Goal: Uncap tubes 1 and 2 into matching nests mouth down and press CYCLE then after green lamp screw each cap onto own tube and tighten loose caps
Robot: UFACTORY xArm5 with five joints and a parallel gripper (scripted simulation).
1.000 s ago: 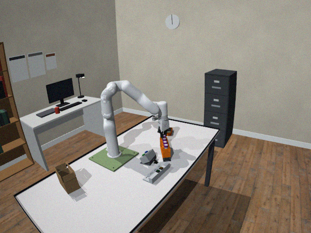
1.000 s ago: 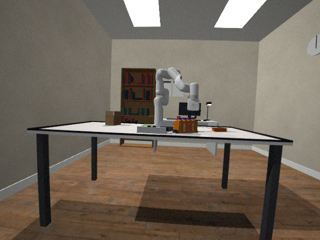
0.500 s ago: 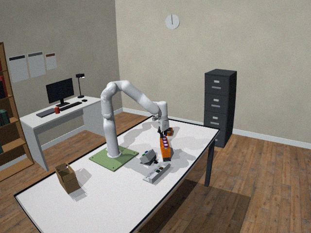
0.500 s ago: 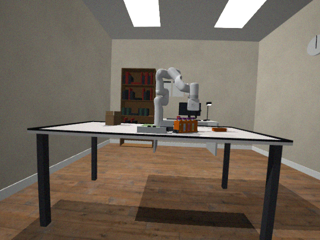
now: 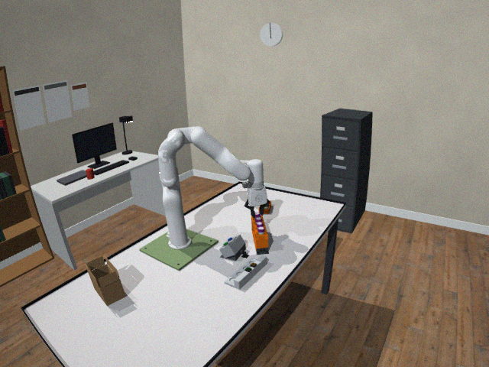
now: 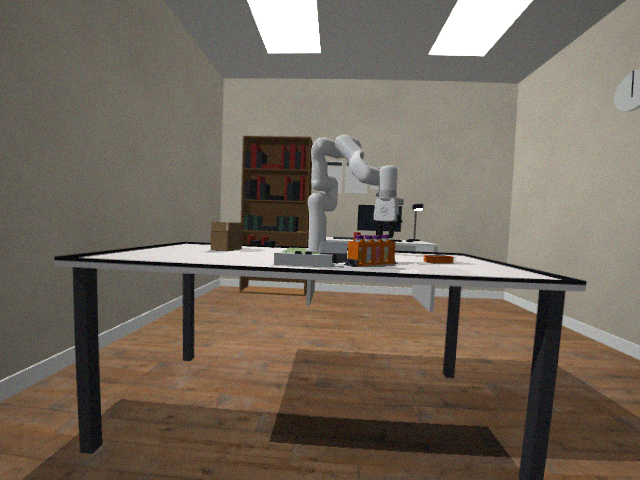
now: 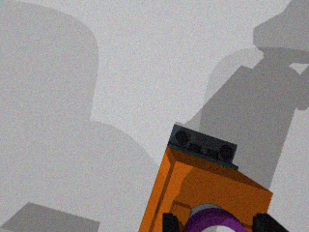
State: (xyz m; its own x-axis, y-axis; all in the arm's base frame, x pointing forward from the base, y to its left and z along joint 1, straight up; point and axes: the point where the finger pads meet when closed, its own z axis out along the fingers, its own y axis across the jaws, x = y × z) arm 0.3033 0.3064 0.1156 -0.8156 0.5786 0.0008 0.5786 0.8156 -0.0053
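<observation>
My gripper is now 1 cm above the purple cap marked 1. Also, from my hand: purple cap marked 2: 3 cm ahead, 4 cm to the right, 2 cm below; then cap 4: 9 cm ahead, 13 cm to the right, 2 cm below; then blue cycle key: 4 cm behind, 21 cm to the right, 6 cm below.
</observation>
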